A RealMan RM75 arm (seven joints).
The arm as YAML. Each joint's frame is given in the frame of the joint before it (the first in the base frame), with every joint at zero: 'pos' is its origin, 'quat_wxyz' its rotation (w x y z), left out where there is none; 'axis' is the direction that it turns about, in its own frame. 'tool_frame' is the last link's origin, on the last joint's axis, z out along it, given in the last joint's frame.
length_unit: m
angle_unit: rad
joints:
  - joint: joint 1
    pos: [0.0, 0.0, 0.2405]
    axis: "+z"
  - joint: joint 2
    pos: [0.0, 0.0, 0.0]
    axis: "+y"
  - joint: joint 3
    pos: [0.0, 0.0, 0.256]
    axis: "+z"
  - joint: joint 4
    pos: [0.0, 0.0, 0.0]
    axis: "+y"
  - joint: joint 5
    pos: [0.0, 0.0, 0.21]
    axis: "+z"
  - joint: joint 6
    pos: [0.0, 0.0, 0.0]
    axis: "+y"
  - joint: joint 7
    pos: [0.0, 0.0, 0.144]
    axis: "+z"
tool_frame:
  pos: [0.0, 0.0, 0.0]
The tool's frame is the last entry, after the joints.
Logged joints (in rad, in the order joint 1, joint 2, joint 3, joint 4, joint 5, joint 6, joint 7), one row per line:
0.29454, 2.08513, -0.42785, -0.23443, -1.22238, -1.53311, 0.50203
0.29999, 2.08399, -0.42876, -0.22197, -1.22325, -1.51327, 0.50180
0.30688, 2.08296, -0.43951, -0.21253, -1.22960, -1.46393, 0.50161
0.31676, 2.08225, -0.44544, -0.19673, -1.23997, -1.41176, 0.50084
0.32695, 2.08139, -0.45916, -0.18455, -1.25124, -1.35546, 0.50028
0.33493, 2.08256, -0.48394, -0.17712, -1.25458, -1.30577, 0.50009
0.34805, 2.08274, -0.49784, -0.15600, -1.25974, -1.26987, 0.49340
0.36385, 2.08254, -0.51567, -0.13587, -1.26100, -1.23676, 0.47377
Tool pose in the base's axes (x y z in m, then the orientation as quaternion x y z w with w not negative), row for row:
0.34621, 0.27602, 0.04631, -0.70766, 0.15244, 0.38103, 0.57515
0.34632, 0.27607, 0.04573, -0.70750, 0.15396, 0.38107, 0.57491
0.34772, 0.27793, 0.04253, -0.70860, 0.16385, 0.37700, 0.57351
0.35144, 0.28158, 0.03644, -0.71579, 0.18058, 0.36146, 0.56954
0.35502, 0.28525, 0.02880, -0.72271, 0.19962, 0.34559, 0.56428
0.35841, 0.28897, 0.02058, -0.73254, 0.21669, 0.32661, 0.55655
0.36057, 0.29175, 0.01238, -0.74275, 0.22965, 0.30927, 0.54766
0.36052, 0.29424, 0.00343, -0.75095, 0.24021, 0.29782, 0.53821
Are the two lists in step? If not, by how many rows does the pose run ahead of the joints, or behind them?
The pose runs 1 row behind the joints: the pose in row i belongs to the joints in row i - 1.
